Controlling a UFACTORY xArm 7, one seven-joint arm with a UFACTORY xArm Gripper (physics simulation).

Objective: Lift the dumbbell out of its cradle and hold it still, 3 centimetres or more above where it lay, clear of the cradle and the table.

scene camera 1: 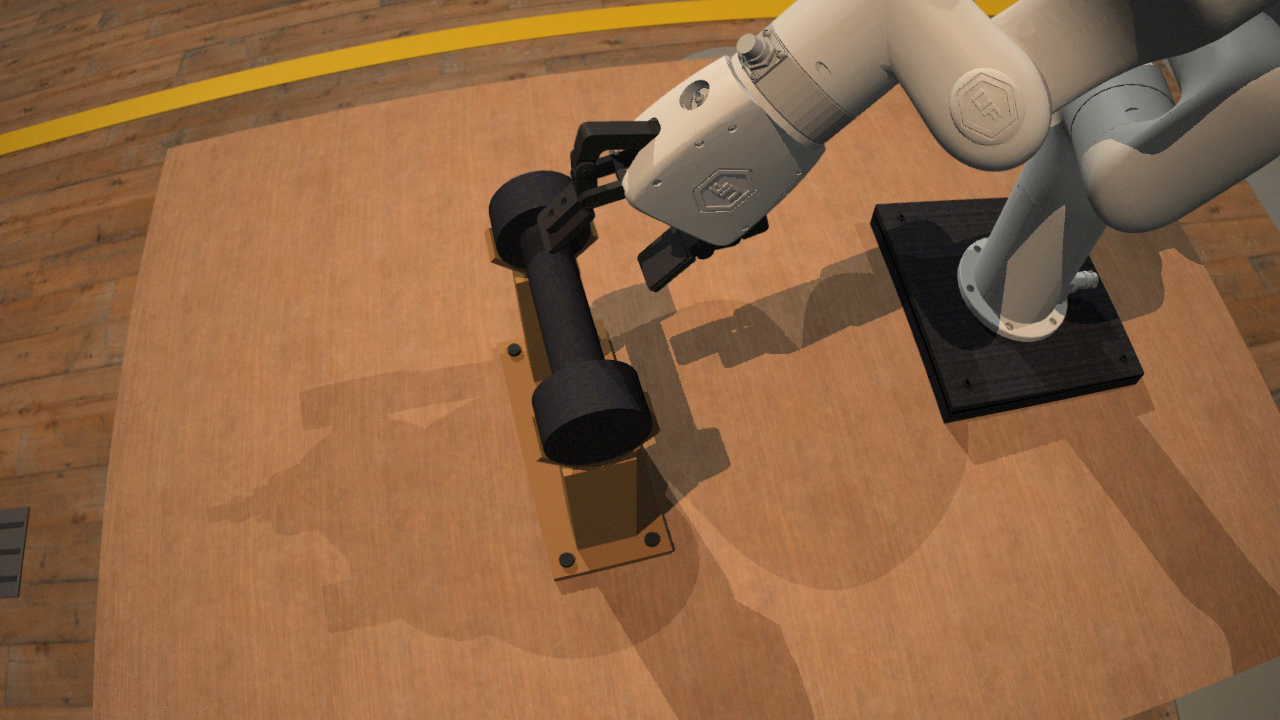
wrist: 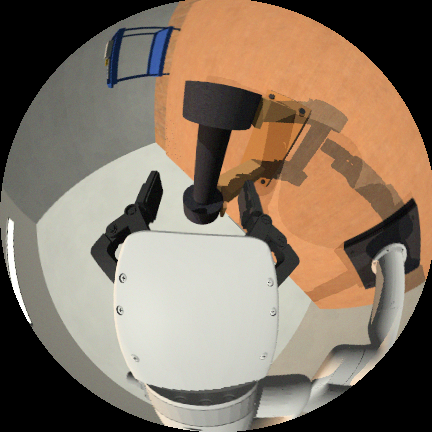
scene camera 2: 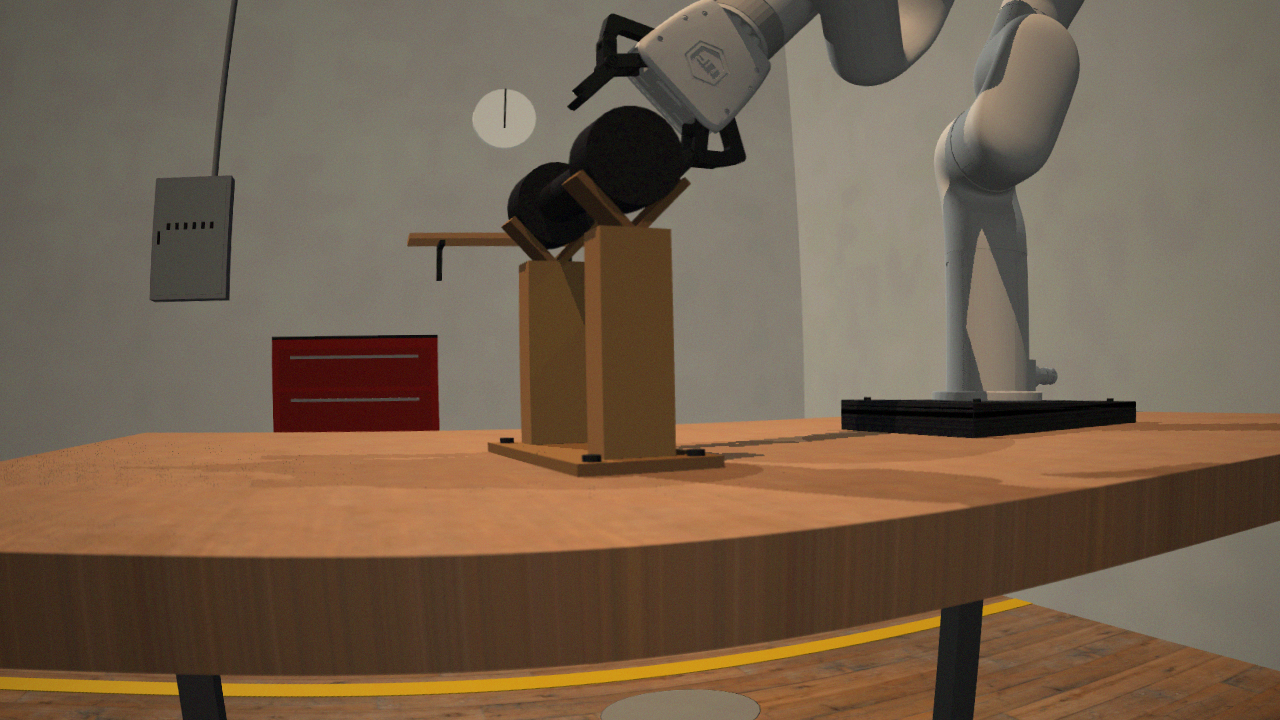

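Where they show: gripper, fingertip midpoint: (scene camera 1: pixel 597 256) (wrist: pixel 201 183); arm's base at its link origin: (scene camera 1: pixel 1011 290) (wrist: pixel 389 259) (scene camera 2: pixel 987 400).
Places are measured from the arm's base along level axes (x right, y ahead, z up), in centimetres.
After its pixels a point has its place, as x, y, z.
Note:
The black dumbbell (scene camera 1: pixel 565 308) {-10.1, 44.6, 19.6} (scene camera 2: pixel 629 156) {-18.8, 44.1, 17.6} (wrist: pixel 210 155) {-6.1, 43.9, 19.1} lies across the V-shaped rests of the brown cradle (scene camera 1: pixel 604 505) {-18.5, 43.6, 6.2} (scene camera 2: pixel 631 344) {-18.6, 44.1, 5.3} (wrist: pixel 267 140) {-8.7, 45.2, -2.0}, one head at each post. My gripper (scene camera 1: pixel 604 255) {-7.6, 42.2, 21.6} (wrist: pixel 201 183) {-7.6, 42.2, 21.6} is open, with nothing held. In scene camera 1 one finger overlaps the bar beside the far head, and the other stands to the right, apart from the dumbbell. In scene camera 2 the near head partly hides the right finger. In the wrist view the smaller-looking head shows between the fingers. Whether a finger touches the dumbbell, I cannot tell.
The cradle's bolted base stands on the wooden table (scene camera 1: pixel 268 268) {16.1, 76.1, -2.8} (scene camera 2: pixel 268 519) {-36.5, 65.4, -2.8}. The arm's black mounting plate (scene camera 1: pixel 1002 358) {-7.6, 4.3, 0.1} (scene camera 2: pixel 993 419) {-12.0, 8.9, -1.3} (wrist: pixel 365 265) {-8.1, 1.5, 0.0} is to the cradle's right in both scene views. A red drawer cabinet (scene camera 2: pixel 355 380) stands in the background.

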